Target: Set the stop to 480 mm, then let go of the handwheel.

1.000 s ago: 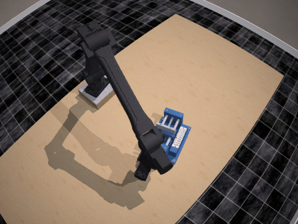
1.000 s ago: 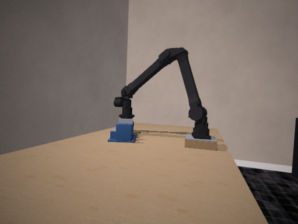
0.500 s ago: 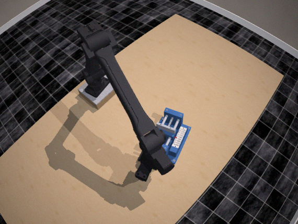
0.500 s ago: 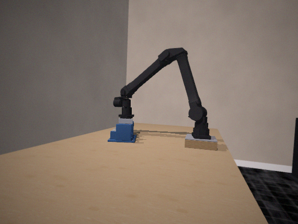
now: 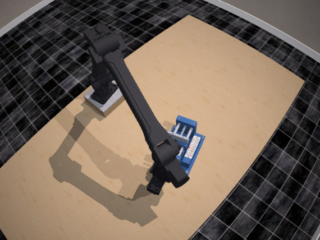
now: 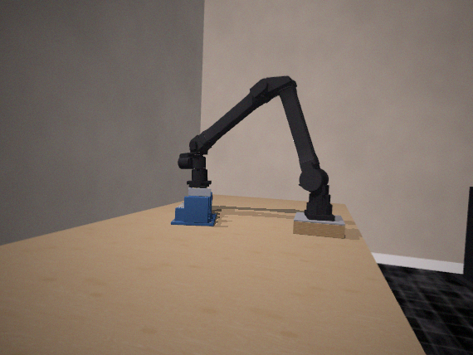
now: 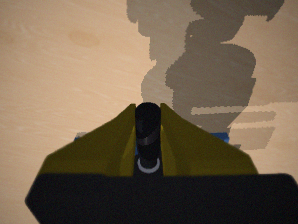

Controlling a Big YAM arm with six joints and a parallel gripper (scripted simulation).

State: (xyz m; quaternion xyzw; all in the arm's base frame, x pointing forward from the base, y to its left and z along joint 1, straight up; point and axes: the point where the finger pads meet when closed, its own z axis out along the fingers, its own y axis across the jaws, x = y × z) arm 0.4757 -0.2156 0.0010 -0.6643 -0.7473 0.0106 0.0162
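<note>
Right now my hand is 1 cm to the right of the black handwheel handle. Also, from my hand: sliding stop block 2 cm behind, 15 cm to the left, 4 cm above; then black handwheel 1 cm behind, 3 cm to the left, 1 cm above.
</note>
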